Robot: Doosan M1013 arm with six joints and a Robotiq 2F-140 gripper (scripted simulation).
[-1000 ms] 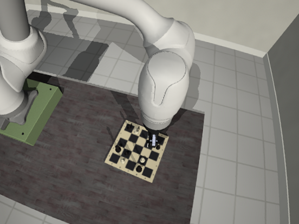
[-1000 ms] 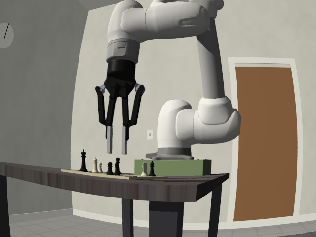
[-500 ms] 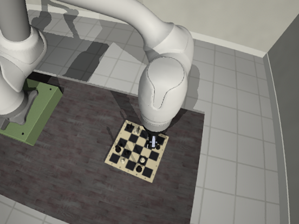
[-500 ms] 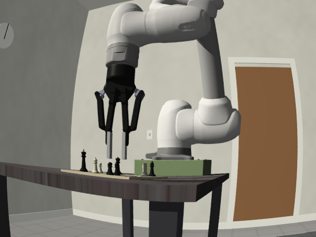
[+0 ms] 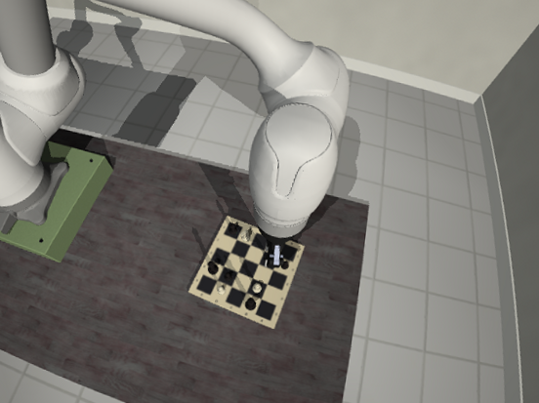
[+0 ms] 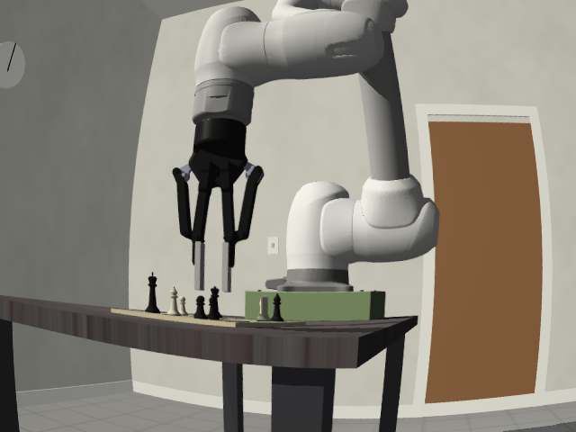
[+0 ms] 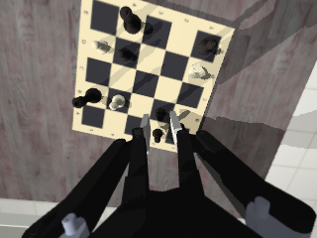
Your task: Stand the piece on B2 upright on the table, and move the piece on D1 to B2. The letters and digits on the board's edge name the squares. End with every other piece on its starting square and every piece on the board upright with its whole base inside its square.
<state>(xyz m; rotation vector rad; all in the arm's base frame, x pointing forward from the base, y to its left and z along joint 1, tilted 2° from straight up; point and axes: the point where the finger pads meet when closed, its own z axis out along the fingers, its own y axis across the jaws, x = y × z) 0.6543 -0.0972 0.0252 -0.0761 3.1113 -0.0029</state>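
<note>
Right now my hand is 8 cm above the chessboard, 5 cm past it and 2 cm to the left of it. The rest, counted from my hand: white pawn: 11 cm behind, 8 cm to the right, 6 cm below.
</note>
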